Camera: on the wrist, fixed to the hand. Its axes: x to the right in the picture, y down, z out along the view.
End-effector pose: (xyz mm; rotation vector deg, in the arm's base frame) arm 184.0 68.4 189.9 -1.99 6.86 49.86
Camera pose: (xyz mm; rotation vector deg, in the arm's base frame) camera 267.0 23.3 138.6 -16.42 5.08 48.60
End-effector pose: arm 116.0 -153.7 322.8 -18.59 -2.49 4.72
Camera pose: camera 150.2 -254.7 309.0 -32.02 1.02 1.93
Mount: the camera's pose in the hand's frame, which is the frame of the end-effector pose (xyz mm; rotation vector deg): 24.8 -93.5 -47.0 -13.32 4.37 -1.80
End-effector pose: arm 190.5 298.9 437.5 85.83 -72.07 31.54
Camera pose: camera 295.8 320.8 435.3 73.84 -68.41 24.13
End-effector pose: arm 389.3 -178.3 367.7 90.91 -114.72 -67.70
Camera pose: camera 473.9 -223.4 319.0 87.51 -99.04 -74.06
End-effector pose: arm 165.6 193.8 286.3 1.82 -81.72 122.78
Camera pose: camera 200.8 270.8 352.6 -6.46 -92.18 109.99
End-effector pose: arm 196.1 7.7 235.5 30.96 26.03 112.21
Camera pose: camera 229.3 65.5 151.1 17.73 15.78 113.10
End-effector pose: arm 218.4 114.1 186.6 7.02 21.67 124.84
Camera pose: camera 265.3 175.2 111.5 -5.45 9.51 125.10
